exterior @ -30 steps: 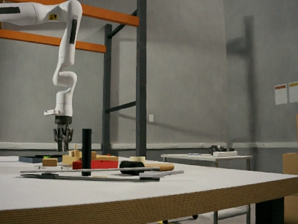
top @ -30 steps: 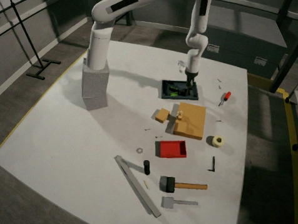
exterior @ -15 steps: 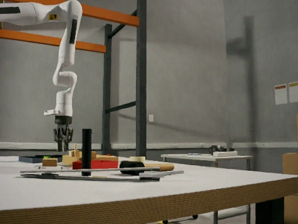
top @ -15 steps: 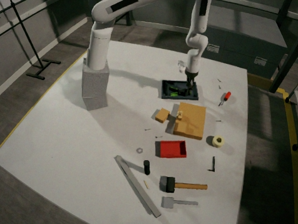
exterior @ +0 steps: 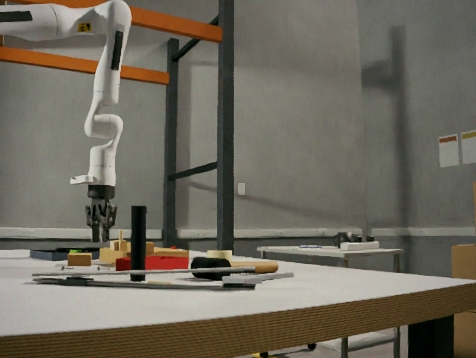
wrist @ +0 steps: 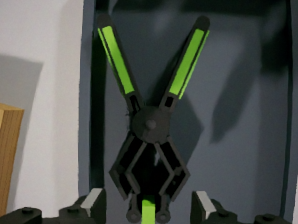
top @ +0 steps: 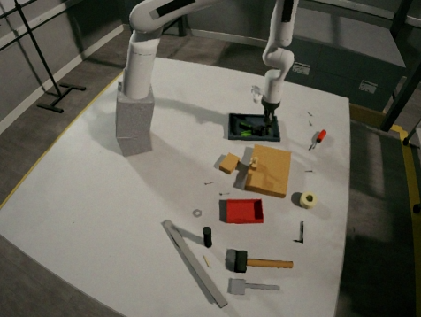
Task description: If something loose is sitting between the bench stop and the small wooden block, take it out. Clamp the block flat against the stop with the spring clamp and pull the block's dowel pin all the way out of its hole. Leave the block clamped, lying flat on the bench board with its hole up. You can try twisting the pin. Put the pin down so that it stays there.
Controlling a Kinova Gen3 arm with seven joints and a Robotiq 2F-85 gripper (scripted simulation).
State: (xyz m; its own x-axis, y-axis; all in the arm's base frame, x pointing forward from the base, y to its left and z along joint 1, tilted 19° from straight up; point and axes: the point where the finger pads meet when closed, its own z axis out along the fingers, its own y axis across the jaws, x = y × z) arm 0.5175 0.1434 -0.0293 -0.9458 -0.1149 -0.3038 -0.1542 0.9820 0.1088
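The dark blue tray lies 5 cm behind my hand, 2 cm to the left of it and 5 cm below it. The rest, counted from my hand: pale wooden block (2 cm behind, 21 cm to the right, 2 cm below); then wooden bench board (3 cm ahead, 20 cm to the right, 3 cm below); then dowel pin (2 cm behind, 21 cm to the right).
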